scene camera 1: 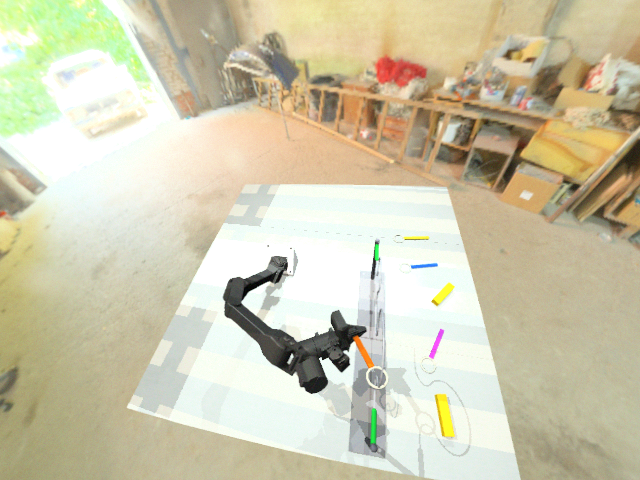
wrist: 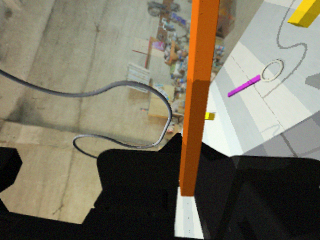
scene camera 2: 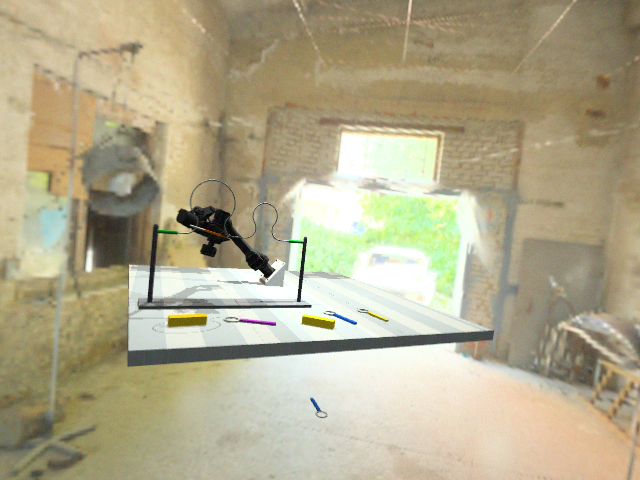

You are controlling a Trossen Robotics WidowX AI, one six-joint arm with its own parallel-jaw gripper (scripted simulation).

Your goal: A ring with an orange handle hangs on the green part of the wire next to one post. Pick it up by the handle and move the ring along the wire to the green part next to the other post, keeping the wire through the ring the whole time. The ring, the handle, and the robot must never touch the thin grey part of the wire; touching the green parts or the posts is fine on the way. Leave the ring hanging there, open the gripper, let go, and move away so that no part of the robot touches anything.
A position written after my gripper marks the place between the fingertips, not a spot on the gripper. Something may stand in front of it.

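Visible in scene camera 1: my gripper [scene camera 1: 366, 328]. The wrist view contains the gripper [wrist: 181, 137] as well, and scene camera 2 likewise shows the gripper [scene camera 2: 229, 238].
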